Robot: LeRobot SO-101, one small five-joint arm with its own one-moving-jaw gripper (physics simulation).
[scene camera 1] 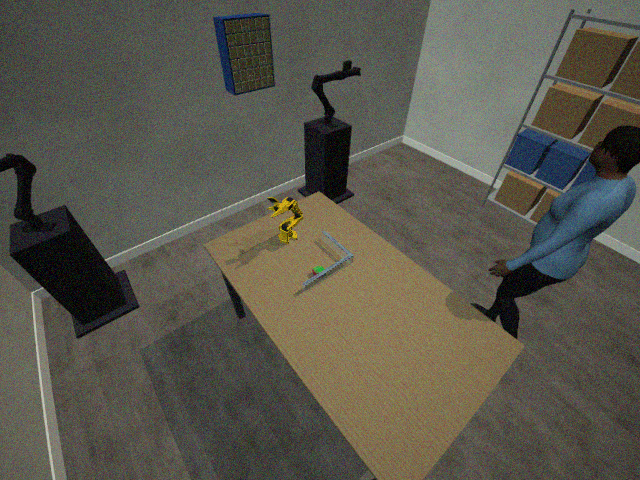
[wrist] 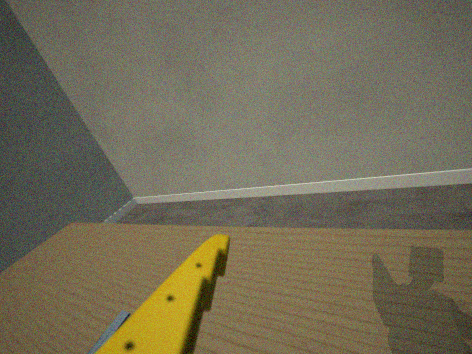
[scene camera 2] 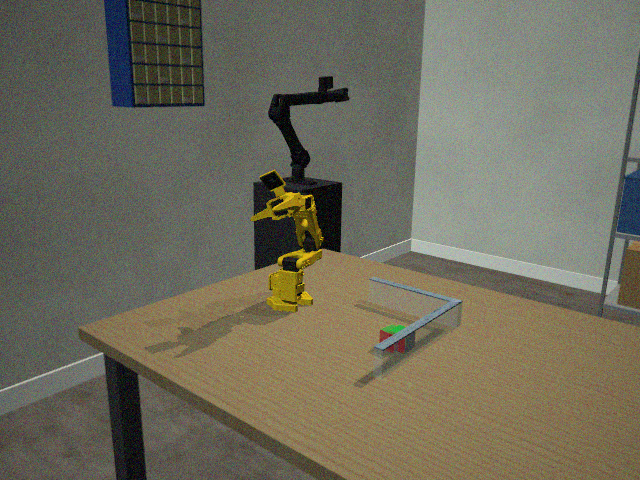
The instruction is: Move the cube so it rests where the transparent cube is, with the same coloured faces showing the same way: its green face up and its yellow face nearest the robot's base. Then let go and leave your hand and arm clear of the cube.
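Pixels of known places: hand, tool point: (scene camera 1: 271, 216) (wrist: 228, 250) (scene camera 2: 273, 210); arm's base, link origin: (scene camera 1: 290, 239) (scene camera 2: 296, 305).
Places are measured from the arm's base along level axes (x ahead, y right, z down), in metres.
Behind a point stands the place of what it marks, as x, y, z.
The cube (scene camera 1: 318, 269) {0.302, 0.032, -0.040} (scene camera 2: 393, 329) {0.297, 0.034, -0.040} sits on the table just inside the long clear wall, green face up, with red on its left side in the second scene view. A second outline closely overlaps it, so I cannot cleanly separate the solid cube from the transparent one. The yellow face does not show. My gripper (scene camera 1: 272, 210) {0.046, 0.124, -0.265} (scene camera 2: 261, 210) {0.046, 0.124, -0.265} is open and empty, raised high above the robot's base and turned away from the cube. In the wrist view one notched jaw (wrist: 175, 300) {0.043, 0.102, -0.275} shows; the cube does not show there.
Two clear walls with blue-grey top edges (scene camera 1: 338, 244) {0.245, -0.151, -0.060} (scene camera 2: 413, 290) {0.237, -0.144, -0.060} meet in an L on the wooden table (scene camera 1: 392, 335) {0.770, -0.010, 0.000} (scene camera 2: 248, 372) {0.153, 0.301, 0.000} (wrist: 300, 300) {0.104, 0.263, 0.000}. The cube is near the free end of the longer wall. A person (scene camera 1: 589, 227) stands beyond the table's right edge.
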